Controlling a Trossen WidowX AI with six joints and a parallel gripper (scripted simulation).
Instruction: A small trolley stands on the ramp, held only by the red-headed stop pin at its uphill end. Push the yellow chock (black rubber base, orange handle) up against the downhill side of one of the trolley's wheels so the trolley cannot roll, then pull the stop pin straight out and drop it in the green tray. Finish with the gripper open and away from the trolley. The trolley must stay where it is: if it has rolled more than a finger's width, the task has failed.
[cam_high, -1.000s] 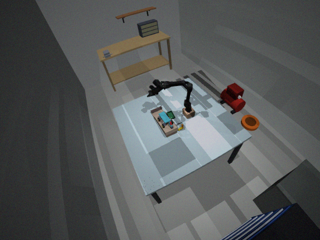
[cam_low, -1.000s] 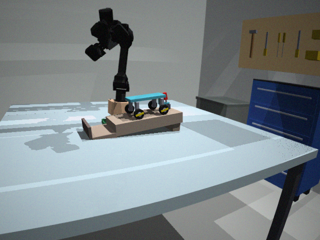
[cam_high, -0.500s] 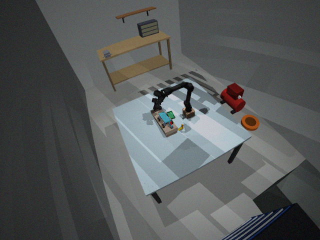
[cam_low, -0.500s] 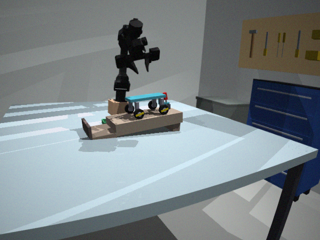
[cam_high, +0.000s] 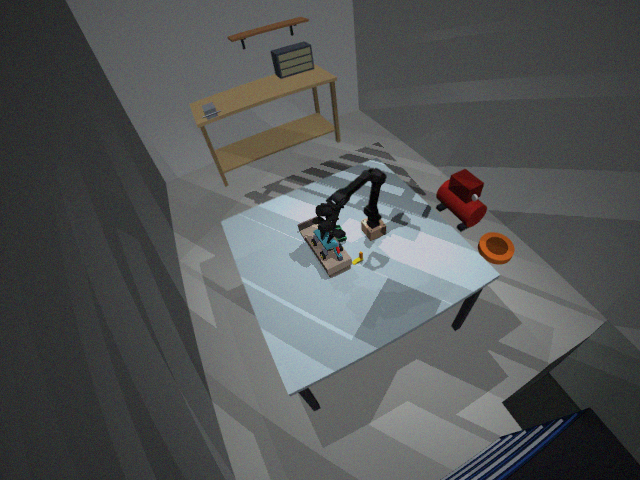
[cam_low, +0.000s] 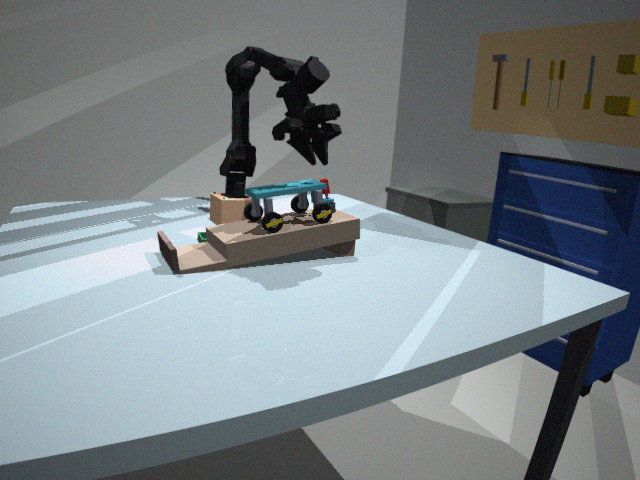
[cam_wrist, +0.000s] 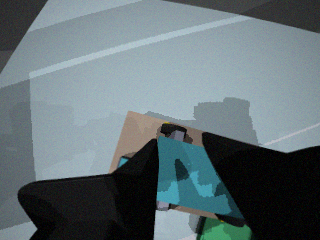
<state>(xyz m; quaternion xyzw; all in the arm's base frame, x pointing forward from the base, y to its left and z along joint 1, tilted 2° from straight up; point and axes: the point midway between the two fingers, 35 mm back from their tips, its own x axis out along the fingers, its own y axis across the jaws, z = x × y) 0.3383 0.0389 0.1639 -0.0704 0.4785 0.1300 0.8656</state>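
The red-headed stop pin lies 5 cm behind my gripper tip, 6 cm to the left of it and 8 cm below it. From my gripper tip the other things lie so: blue-topped trolley 4 cm behind, 6 cm to the right, 10 cm below; then tan ramp 4 cm behind, 6 cm to the right, 16 cm below; then yellow chock 15 cm behind, 8 cm to the left, 19 cm below.
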